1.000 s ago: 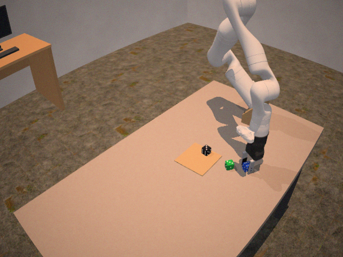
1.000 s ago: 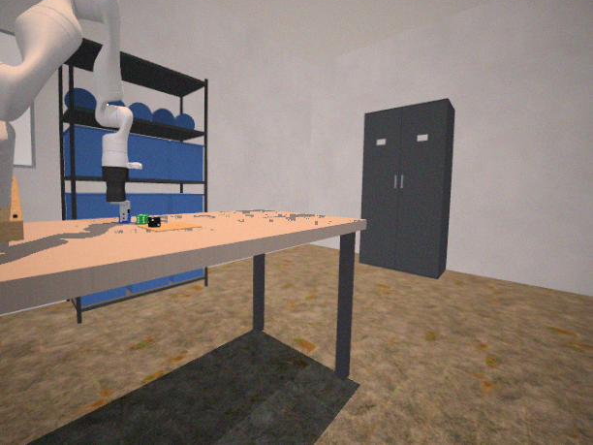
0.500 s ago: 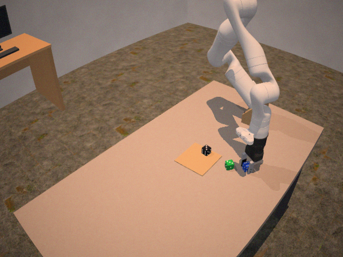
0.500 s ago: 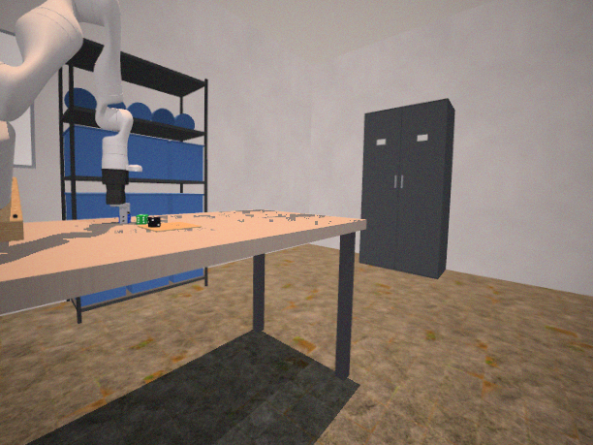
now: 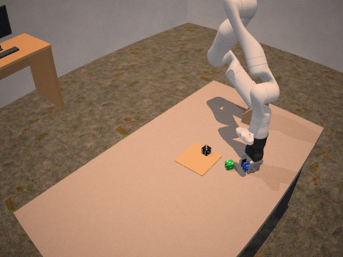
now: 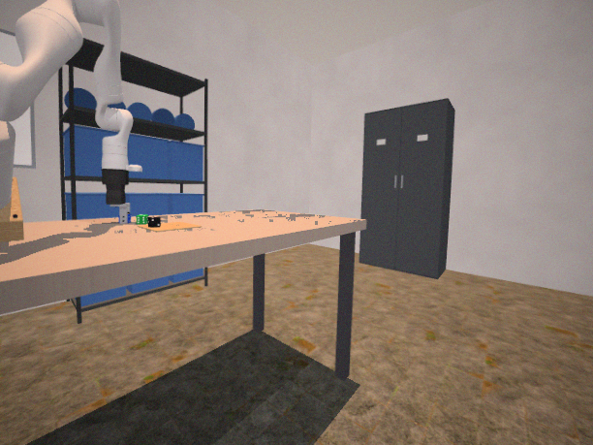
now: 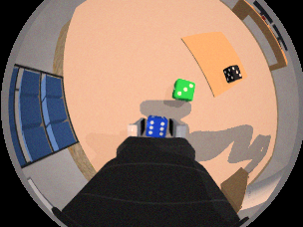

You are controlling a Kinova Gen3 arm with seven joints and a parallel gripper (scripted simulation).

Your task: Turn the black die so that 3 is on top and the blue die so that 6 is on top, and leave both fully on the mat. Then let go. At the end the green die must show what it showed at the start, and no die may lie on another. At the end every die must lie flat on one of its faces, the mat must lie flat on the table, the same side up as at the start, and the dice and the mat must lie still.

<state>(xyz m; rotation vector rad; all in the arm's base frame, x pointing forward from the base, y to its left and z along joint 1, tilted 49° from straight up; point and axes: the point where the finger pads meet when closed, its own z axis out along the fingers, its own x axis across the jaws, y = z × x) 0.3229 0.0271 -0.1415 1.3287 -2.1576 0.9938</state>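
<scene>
Now: the blue die right at my hand. Also, from my hand: black die (2 cm ahead, 19 cm to the right); green die (3 cm ahead, 6 cm to the right); orange mat (6 cm ahead, 19 cm to the right, 2 cm below).
</scene>
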